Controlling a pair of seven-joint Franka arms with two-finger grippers.
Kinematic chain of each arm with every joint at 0, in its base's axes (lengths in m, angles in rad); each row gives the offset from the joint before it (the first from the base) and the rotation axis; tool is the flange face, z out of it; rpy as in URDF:
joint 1: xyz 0 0 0.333 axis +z
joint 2: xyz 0 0 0 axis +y
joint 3: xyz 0 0 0.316 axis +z
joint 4: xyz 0.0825 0 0 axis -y
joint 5: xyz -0.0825 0 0.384 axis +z
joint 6: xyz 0 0 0 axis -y
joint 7: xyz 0.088 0 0 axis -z
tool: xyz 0 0 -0.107 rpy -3.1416 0 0
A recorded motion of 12 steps. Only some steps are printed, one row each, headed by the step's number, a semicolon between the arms.
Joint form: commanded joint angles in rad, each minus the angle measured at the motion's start. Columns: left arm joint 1, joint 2, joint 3, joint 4, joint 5, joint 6, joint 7; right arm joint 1, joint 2, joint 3, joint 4, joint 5, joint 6, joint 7.
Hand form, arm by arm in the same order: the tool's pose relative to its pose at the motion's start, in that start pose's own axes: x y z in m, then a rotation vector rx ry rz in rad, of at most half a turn. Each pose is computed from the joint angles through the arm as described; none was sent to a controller.
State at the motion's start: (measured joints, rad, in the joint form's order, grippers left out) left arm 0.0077 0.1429 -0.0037 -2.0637 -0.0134 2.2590 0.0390; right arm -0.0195 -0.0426 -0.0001 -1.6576 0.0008 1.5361 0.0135
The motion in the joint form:
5: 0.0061 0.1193 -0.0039 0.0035 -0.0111 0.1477 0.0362; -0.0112 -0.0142 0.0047 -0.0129 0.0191 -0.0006 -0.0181
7: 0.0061 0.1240 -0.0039 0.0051 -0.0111 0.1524 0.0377; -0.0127 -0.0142 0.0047 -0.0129 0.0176 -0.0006 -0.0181
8: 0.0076 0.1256 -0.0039 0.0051 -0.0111 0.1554 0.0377; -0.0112 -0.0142 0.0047 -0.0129 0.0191 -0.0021 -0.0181
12: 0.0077 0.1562 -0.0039 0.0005 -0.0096 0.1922 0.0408; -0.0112 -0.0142 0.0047 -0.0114 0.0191 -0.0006 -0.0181
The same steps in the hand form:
5: 0.0141 -0.0026 0.0553 -0.0059 0.0323 0.0244; -0.0046 0.0013 -0.0012 0.0193 0.0007 -0.0123
7: 0.0149 -0.0027 0.0569 -0.0058 0.0339 0.0259; -0.0046 0.0023 -0.0012 0.0180 0.0007 -0.0107
8: 0.0151 -0.0036 0.0576 -0.0056 0.0354 0.0243; -0.0048 0.0013 -0.0010 0.0193 -0.0008 -0.0123
12: 0.0156 -0.0040 0.0743 -0.0040 0.0369 0.0278; -0.0046 0.0013 -0.0019 0.0193 0.0022 -0.0123

